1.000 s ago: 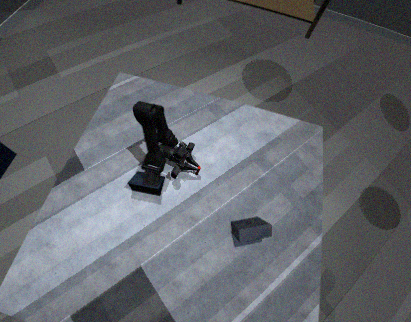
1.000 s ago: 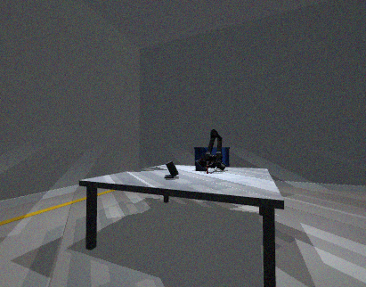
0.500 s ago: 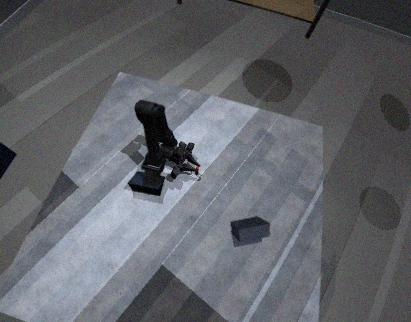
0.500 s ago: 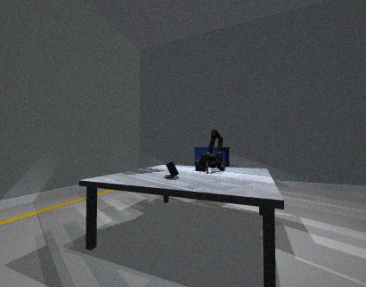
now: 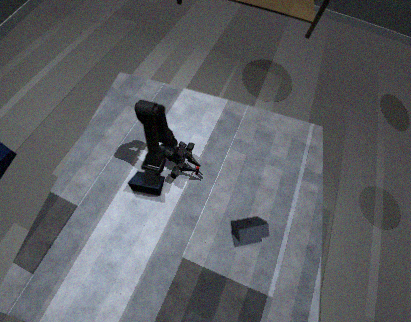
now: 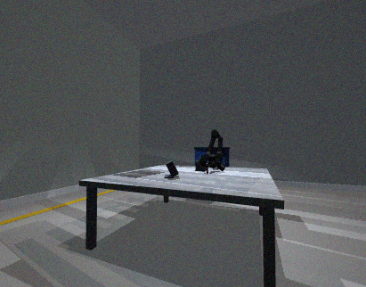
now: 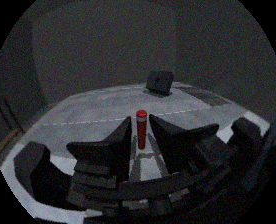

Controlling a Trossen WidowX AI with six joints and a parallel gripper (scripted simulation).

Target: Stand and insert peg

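Now: gripper tip 10 mm past the red peg and 10 mm above it. Also, from my gripper tip: dark sloped panel 240 mm ahead, 250 mm to the right.
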